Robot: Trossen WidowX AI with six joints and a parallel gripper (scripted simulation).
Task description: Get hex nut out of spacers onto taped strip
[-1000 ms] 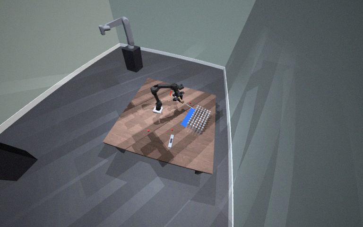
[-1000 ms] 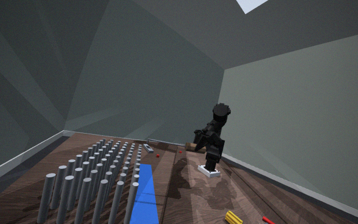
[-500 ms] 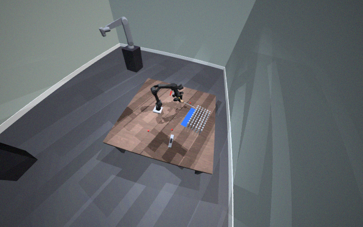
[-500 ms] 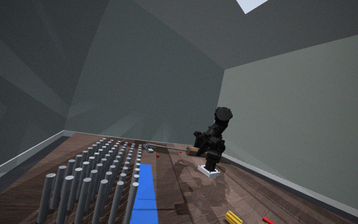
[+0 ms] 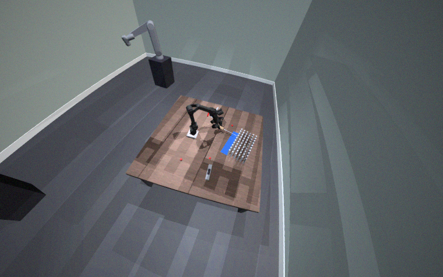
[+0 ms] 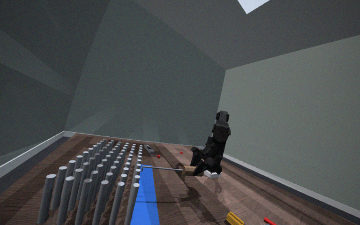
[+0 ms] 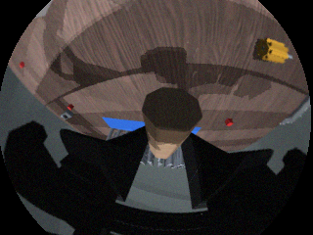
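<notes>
Now: the blue taped strip 16 cm ahead of my gripper tip, 9 cm below it and 8 cm to the right of it. From my gripper tip the other things lie so: red tool (30 cm to the left, 27 cm behind, 9 cm below); then grey flat bar (52 cm to the right, 8 cm below, 7 cm ahead); then yellow object (18 cm to the left, 9 cm behind, 8 cm below).
</notes>
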